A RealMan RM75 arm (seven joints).
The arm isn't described. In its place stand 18 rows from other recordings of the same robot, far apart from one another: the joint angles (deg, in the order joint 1, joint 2, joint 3, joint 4, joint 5, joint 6, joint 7), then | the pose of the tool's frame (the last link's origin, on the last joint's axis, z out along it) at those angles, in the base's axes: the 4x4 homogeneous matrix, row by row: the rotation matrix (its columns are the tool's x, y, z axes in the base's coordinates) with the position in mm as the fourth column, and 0 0 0 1 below.
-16.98 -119.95 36.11 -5.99 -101.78 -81.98 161.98 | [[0.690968, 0.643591, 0.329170, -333.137], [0.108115, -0.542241, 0.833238, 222.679], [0.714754, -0.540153, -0.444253, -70.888], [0, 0, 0, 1]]
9.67 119.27 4.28 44.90 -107.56 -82.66 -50.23 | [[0.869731, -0.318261, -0.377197, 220.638], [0.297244, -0.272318, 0.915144, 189.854], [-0.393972, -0.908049, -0.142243, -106.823], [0, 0, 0, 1]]
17.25 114.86 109.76 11.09 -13.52 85.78 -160.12 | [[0.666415, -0.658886, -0.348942, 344.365], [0.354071, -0.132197, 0.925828, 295.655], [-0.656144, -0.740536, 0.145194, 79.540], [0, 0, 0, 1]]
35.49 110.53 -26.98 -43.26 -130.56 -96.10 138.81 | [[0.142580, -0.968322, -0.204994, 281.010], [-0.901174, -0.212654, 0.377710, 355.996], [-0.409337, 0.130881, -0.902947, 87.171], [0, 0, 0, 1]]
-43.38 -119.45 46.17 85.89 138.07 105.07 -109.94 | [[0.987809, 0.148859, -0.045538, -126.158], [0.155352, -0.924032, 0.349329, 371.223], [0.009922, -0.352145, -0.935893, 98.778], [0, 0, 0, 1]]
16.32 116.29 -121.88 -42.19 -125.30 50.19 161.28 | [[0.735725, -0.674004, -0.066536, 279.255], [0.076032, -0.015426, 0.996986, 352.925], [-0.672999, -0.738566, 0.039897, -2.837], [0, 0, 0, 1]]
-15.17 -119.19 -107.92 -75.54 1.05 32.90 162.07 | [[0.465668, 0.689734, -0.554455, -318.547], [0.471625, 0.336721, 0.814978, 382.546], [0.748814, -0.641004, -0.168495, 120.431], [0, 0, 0, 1]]
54.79 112.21 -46.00 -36.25 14.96 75.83 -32.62 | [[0.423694, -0.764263, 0.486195, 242.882], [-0.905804, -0.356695, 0.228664, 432.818], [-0.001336, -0.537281, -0.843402, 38.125], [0, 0, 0, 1]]
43.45 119.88 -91.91 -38.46 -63.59 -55.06 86.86 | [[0.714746, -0.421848, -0.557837, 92.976], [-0.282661, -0.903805, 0.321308, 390.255], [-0.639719, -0.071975, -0.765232, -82.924], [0, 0, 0, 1]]
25.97 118.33 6.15 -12.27 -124.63 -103.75 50.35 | [[0.452930, -0.576227, -0.680306, 288.031], [-0.057148, -0.780259, 0.622840, 272.383], [-0.889712, -0.243225, -0.386333, 5.062], [0, 0, 0, 1]]
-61.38 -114.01 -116.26 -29.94 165.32 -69.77 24.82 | [[0.497509, 0.600717, -0.625798, -208.282], [0.850809, -0.478581, 0.216991, 444.028], [-0.169145, -0.640390, -0.749194, -3.234], [0, 0, 0, 1]]
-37.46 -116.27 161.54 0.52 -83.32 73.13 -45.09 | [[0.249056, 0.921928, 0.296683, -287.966], [-0.122742, -0.273819, 0.953917, 391.504], [0.960680, -0.273994, 0.044963, 39.105], [0, 0, 0, 1]]
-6.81 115.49 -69.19 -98.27 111.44 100.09 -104.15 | [[0.710807, 0.167353, -0.683188, 158.582], [0.400512, -0.894748, 0.197526, 193.397], [-0.578225, -0.414028, -0.703020, 108.738], [0, 0, 0, 1]]
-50.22 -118.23 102.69 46.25 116.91 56.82 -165.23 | [[0.570209, 0.804889, -0.164363, -126.031], [0.821101, -0.552175, 0.144552, 375.056], [0.025591, -0.217383, -0.975751, -119.149], [0, 0, 0, 1]]
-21.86 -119.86 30.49 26.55 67.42 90.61 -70.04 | [[0.224950, 0.777231, 0.587631, -292.276], [-0.088120, -0.584388, 0.806675, 318.683], [0.970377, -0.233244, -0.062969, 80.593], [0, 0, 0, 1]]
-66.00 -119.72 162.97 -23.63 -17.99 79.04 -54.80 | [[0.906600, 0.091494, 0.411952, -137.816], [-0.064059, -0.935061, 0.348651, 432.373], [0.417100, -0.342477, -0.841866, -33.128], [0, 0, 0, 1]]
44.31 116.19 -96.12 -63.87 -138.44 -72.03 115.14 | [[0.918178, 0.133590, 0.372965, 140.174], [0.052630, -0.974218, 0.219383, 377.977], [0.392656, -0.181804, -0.901537, -61.162], [0, 0, 0, 1]]
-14.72 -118.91 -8.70 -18.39 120.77 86.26 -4.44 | [[0.634721, 0.596296, 0.491487, -281.518], [-0.123186, -0.549817, 0.826151, 221.881], [0.762859, -0.584920, -0.275525, -76.600], [0, 0, 0, 1]]
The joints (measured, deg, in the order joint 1, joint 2, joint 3, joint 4, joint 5, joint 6, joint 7), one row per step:
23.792, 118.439, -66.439, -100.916, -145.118, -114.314, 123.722
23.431, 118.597, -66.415, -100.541, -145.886, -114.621, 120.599
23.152, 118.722, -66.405, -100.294, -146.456, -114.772, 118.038
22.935, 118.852, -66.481, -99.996, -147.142, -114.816, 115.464
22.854, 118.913, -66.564, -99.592, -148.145, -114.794, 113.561
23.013, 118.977, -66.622, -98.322, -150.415, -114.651, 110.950
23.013, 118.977, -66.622, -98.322, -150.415, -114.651, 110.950
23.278, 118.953, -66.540, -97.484, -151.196, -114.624, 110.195
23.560, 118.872, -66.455, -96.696, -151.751, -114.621, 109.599
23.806, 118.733, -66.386, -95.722, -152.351, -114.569, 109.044
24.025, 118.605, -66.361, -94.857, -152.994, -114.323, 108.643
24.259, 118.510, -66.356, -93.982, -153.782, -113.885, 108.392
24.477, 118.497, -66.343, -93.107, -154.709, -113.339, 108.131
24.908, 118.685, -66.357, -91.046, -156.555, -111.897, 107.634
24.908, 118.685, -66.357, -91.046, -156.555, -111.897, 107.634
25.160, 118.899, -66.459, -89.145, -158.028, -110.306, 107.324
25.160, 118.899, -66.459, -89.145, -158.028, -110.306, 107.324
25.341, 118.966, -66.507, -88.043, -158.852, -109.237, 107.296
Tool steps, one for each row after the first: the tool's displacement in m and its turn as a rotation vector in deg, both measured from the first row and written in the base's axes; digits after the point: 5 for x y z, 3 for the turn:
0.00411, -0.00199, -0.00073, -1.571, -0.895, 1.662
0.00705, -0.00337, -0.00127, -2.787, -1.562, 3.161
0.00986, -0.00435, -0.00202, -4.002, -2.313, 4.723
0.01305, -0.00462, -0.00229, -4.852, -3.273, 5.614
0.01983, -0.00391, -0.00276, -6.117, -5.163, 6.146
0.01983, -0.00391, -0.00276, -6.117, -5.163, 6.146
0.02242, -0.00309, -0.00317, -6.663, -5.708, 6.041
0.02450, -0.00225, -0.00342, -7.167, -6.105, 5.942
0.02744, -0.00150, -0.00369, -7.712, -6.543, 5.635
0.03019, -0.00037, -0.00384, -7.989, -7.042, 5.342
0.03303, 0.00120, -0.00404, -8.039, -7.640, 4.964
0.03602, 0.00285, -0.00450, -8.008, -8.296, 4.575
0.04223, 0.00629, -0.00732, -7.979, -9.397, 3.784
0.04223, 0.00629, -0.00732, -7.979, -9.397, 3.784
0.04808, 0.00917, -0.01068, -7.847, -10.258, 3.104
0.04808, 0.00917, -0.01068, -7.847, -10.258, 3.104
0.05143, 0.01132, -0.01228, -7.562, -10.803, 2.707

